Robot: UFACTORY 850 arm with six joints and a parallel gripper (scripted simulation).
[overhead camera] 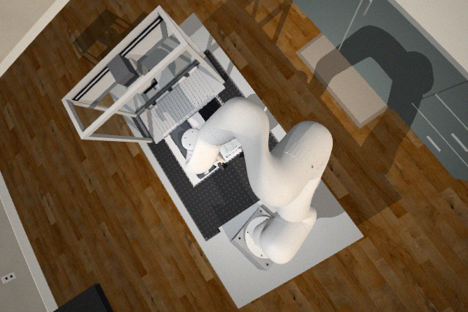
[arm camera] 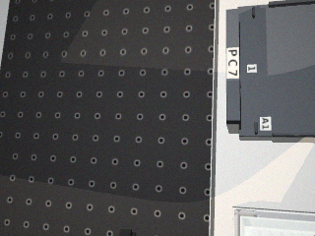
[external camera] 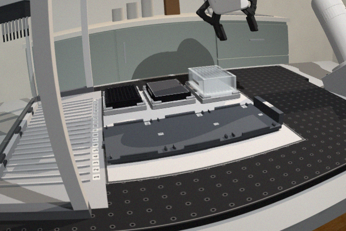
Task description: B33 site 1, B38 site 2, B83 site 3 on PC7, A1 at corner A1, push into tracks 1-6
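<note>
My hand is 130 mm above the clear deep-well block B83, 60 mm to the left of it and 50 mm short of it. From my hand the other things lie so: perforated dark deck (160 mm below, 150 mm ahead, 50 mm to the left); dark plate carrier PC7 (170 mm ahead, 150 mm below, 140 mm to the left); grey nest S1 (160 mm below, 60 mm to the right, 50 mm ahead).
</note>
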